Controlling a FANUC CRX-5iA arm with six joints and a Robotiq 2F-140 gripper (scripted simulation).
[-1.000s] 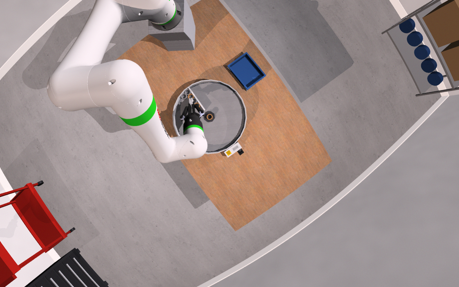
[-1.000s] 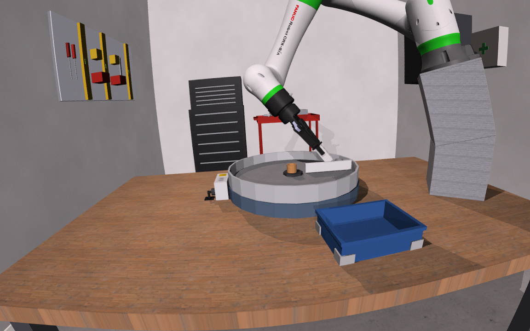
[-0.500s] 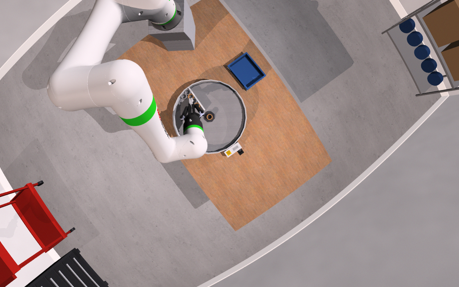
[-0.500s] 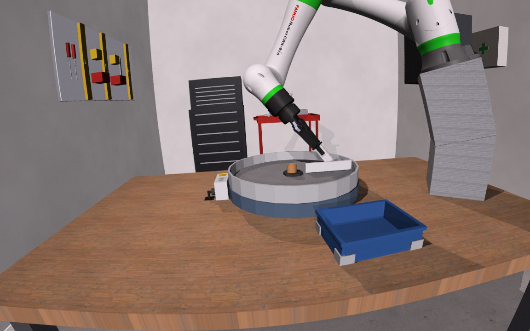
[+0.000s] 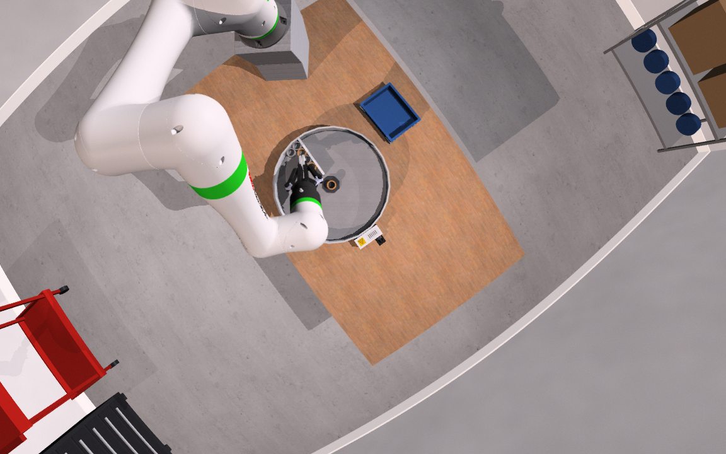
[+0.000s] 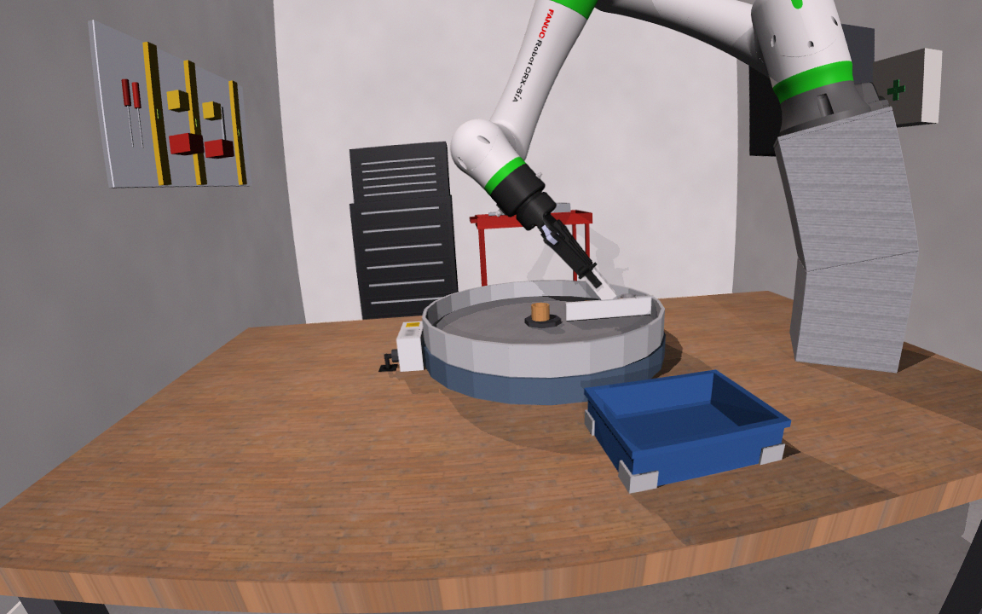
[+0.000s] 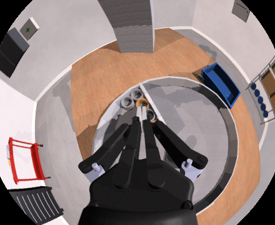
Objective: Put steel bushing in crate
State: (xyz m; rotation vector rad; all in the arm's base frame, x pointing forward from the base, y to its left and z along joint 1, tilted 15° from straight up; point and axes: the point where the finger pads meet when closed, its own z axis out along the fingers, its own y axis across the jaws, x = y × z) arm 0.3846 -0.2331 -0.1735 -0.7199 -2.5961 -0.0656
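Now: the blue crate 7 cm ahead of my hand, 37 cm to the left of it and 8 cm below it. The rest, counted from my hand: round grey turning table (12 cm ahead, 2 cm to the left, 5 cm below).
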